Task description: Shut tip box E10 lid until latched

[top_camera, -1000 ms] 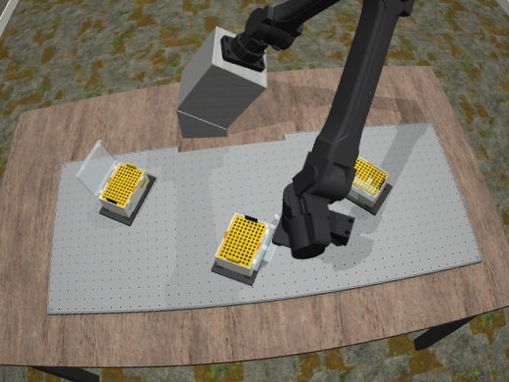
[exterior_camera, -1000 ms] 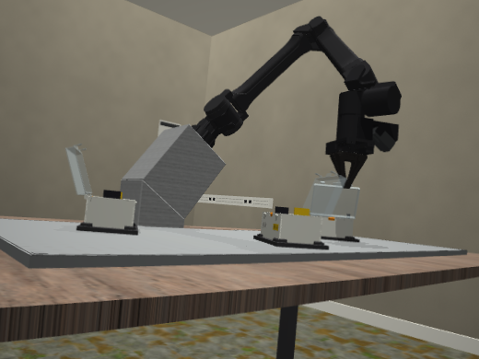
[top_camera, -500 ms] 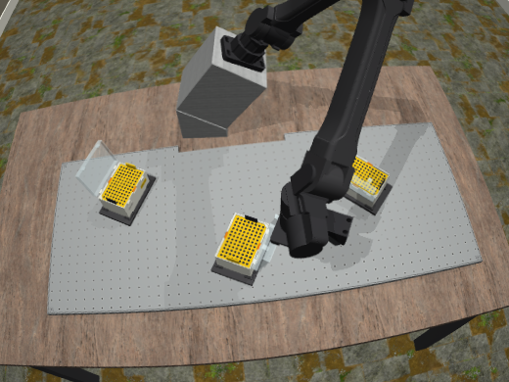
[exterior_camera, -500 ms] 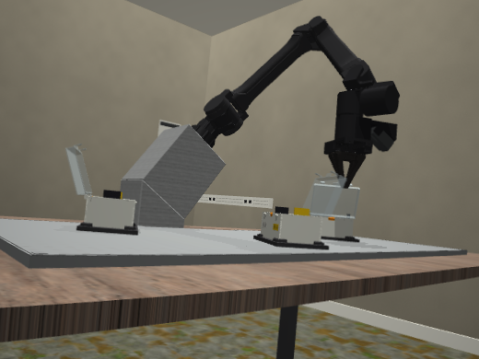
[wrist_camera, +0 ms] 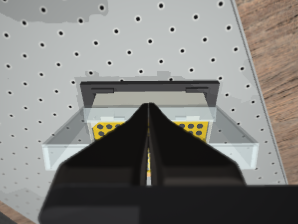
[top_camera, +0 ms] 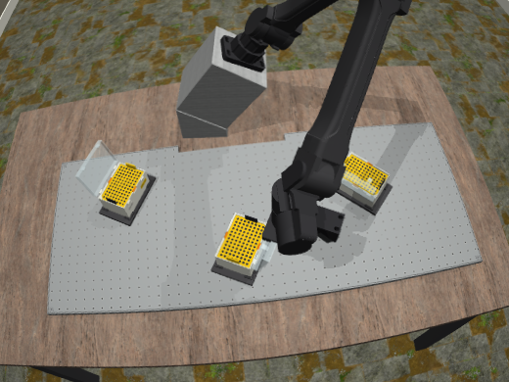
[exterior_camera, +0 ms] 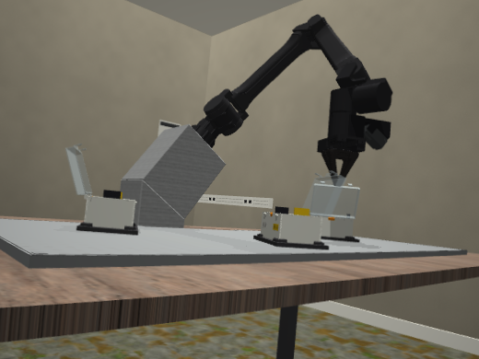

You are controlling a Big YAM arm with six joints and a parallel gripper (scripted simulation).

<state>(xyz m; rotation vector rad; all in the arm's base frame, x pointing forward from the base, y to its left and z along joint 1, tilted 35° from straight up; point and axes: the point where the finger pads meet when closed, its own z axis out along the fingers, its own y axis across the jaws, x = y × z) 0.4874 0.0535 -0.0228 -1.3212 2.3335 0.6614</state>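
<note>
My gripper is now 90 mm to the left of the tip rack, 80 mm above it and 50 mm past it.
</note>
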